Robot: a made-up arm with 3 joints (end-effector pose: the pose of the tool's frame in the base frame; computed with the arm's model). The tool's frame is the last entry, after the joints. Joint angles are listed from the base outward.
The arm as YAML. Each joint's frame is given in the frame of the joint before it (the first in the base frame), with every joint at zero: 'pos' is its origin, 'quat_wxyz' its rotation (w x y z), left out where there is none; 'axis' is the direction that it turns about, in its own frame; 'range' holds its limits. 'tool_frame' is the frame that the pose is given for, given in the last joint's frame.
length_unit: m
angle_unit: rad
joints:
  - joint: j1
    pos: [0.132, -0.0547, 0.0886]
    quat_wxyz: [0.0, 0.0, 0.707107, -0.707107]
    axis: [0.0, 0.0, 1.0]
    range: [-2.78, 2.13]
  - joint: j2
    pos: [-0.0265, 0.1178, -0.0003]
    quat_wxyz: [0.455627, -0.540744, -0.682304, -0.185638]
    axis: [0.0, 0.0, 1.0]
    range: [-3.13, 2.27]
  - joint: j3
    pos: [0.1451, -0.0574, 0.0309]
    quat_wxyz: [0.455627, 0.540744, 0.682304, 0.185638]
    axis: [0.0, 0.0, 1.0]
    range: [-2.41, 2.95]
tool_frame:
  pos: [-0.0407, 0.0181, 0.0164]
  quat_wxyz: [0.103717, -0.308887, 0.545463, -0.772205]
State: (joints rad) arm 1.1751 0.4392 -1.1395
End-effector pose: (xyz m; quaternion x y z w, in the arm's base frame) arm 0.3951 -0.1700 -0.0027 0.3214 -0.1668 -0.1939 0.9117
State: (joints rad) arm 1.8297 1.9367 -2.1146
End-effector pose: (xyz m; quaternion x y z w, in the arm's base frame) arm 0.3265 0.0355 0.0207 0.5718 0.4731 0.2427 0.6248
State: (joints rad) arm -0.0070 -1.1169 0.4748
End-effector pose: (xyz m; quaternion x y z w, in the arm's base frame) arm 0.3435 -0.0596 0.0177 0.2028 -0.6008 0.4066 0.6577
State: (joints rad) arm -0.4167 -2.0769 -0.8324
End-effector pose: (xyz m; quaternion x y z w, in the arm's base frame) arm 0.2728 0.0607 -0.0145 -0.1757 -0.2373 0.5714 0.7658
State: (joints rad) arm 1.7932 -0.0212 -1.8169
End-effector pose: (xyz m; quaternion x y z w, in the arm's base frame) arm 0.3482 -0.1884 0.2067 0.1514 -0.2877 -0.1499 0.9337
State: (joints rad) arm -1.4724 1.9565 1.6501
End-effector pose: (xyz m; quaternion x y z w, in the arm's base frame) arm -0.0676 -0.0442 0.1878 -0.6365 0.0314 -0.2979 0.7107
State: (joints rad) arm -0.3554 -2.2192 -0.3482
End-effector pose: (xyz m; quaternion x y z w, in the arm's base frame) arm 0.2470 0.0937 0.0105 -0.0205 -0.3765 0.6943 0.6130
